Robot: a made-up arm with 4 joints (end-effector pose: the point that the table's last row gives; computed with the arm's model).
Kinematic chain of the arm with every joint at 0, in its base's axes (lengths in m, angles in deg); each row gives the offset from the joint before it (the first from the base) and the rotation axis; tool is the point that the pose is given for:
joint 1: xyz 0 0 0.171 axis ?
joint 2: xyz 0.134 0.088 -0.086 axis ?
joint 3: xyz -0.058 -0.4 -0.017 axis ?
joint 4: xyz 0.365 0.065 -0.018 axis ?
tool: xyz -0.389 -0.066 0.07
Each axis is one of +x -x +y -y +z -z.
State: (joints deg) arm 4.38 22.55 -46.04 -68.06
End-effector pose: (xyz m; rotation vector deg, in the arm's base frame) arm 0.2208 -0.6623 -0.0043 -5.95 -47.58 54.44
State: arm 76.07 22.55 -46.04 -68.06
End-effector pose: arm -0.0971 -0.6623 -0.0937 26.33 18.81 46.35
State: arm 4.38 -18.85 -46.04 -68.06
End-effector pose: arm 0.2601 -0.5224 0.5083 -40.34 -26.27 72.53
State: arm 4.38 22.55 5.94 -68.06
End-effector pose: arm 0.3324 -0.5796 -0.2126 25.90 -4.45 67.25
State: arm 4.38 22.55 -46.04 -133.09
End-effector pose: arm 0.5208 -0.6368 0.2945 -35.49 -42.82 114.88
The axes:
joint 1: +y
joint 2: +x
joint 3: +y
joint 4: -z

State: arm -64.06 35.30 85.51 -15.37
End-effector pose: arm 0.4091 -0.3098 0.1148 12.21 19.65 49.42
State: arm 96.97 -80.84 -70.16 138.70
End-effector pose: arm 0.0055 0.6540 -0.0668 -22.91 -0.69 -55.93
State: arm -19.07 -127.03 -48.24 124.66
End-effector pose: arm 0.4855 0.4053 -0.0352 -26.93 -129.52 -32.91
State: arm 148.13 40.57 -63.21 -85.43
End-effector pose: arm -0.3278 -0.7013 0.3010 45.43 66.59 28.23
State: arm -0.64 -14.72 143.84 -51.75
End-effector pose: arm -0.0346 -0.6124 0.1002 56.14 129.13 4.01
